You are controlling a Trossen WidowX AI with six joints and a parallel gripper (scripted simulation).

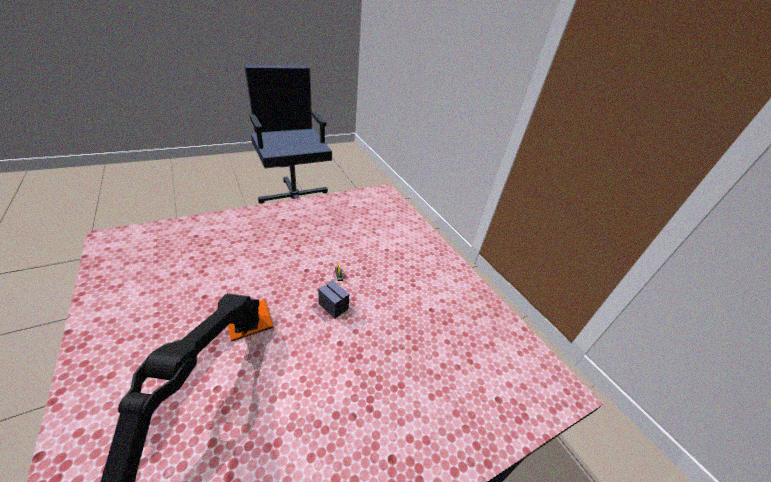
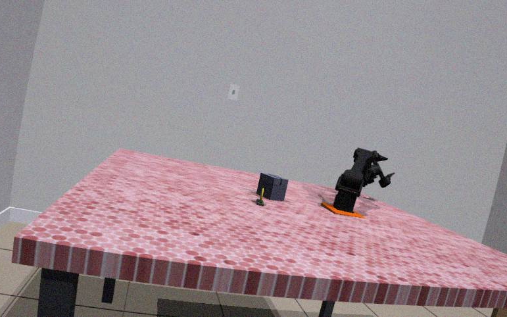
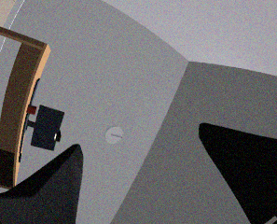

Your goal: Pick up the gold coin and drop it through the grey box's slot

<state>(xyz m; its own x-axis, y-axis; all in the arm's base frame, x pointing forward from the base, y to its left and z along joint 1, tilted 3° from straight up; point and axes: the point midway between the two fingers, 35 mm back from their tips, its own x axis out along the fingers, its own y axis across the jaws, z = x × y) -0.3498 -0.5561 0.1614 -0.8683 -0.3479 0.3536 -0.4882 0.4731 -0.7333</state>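
The coin lies 700 mm ahead of my gripper tip, 720 mm to the left of it and 160 mm below it.
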